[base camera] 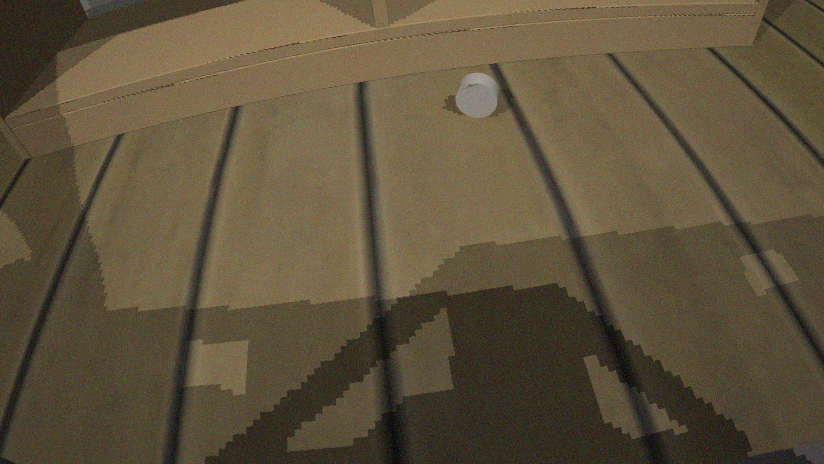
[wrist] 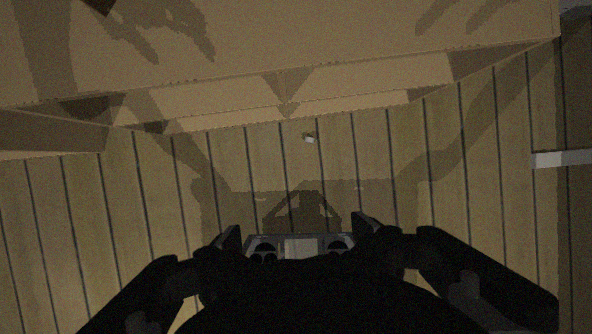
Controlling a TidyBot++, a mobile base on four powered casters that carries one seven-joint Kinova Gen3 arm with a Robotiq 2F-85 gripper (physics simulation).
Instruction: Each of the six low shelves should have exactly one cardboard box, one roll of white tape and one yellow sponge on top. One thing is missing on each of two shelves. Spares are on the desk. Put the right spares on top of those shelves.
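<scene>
A low wooden shelf [base camera: 403, 54] [wrist: 320, 35] stands ahead, across the top of both views. In the wrist view part of its top shows, with a brown corner of a cardboard box [wrist: 104, 5] at the upper edge. A small white cylinder, which looks like a roll of white tape [base camera: 476, 96] [wrist: 309, 138], is on the floor just in front of the shelf. No yellow sponge shows in either view. My gripper [wrist: 297, 230] is open and empty, above the floor and short of the shelf's front edge.
Another wooden shelf's side [wrist: 50, 135] shows at the left of the wrist view. A pale bar [wrist: 560, 158] is at the right edge. Shadows of the robot lie across the plank floor [base camera: 288, 201] [wrist: 165, 210].
</scene>
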